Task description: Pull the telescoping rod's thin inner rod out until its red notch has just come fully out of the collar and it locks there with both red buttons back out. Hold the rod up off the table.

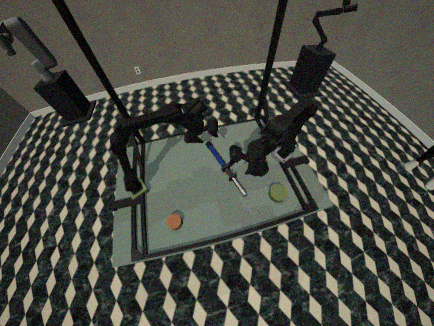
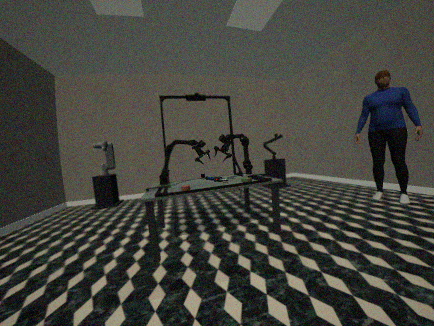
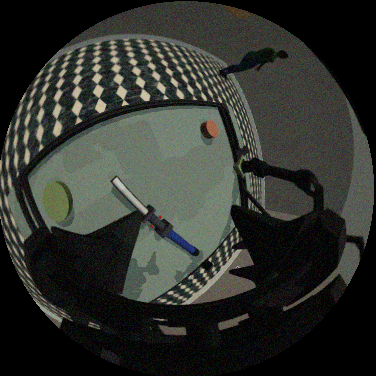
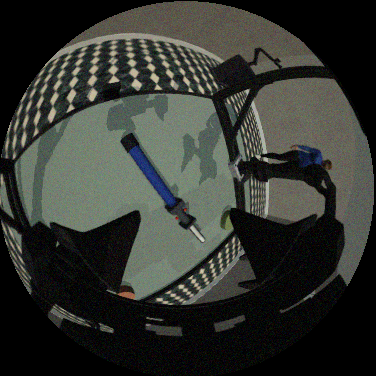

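The telescoping rod lies on the table (image 1: 200, 205). Its blue outer tube (image 1: 217, 156) (image 3: 182, 241) (image 4: 152, 175) meets a dark collar (image 3: 157, 221) (image 4: 181, 212) with red buttons showing at its sides. The silver inner rod (image 1: 239, 186) (image 3: 130, 195) (image 4: 197, 234) sticks out of the collar's other end. A red notch cannot be made out. My left gripper (image 1: 239, 164) (image 2: 220, 157) (image 3: 186, 212) is open and empty above the rod, toward its collar. My right gripper (image 1: 204, 134) (image 2: 205, 159) (image 4: 185, 214) is open and empty, above and beyond the blue end.
An orange disc (image 1: 174, 221) (image 2: 185, 188) (image 3: 210, 129) lies near the front left of the table. A green disc (image 1: 278, 192) (image 3: 57, 201) lies to the right of the silver rod. Dark frame bars run along the table's sides. A small black block (image 4: 112, 89) stands at the far edge.
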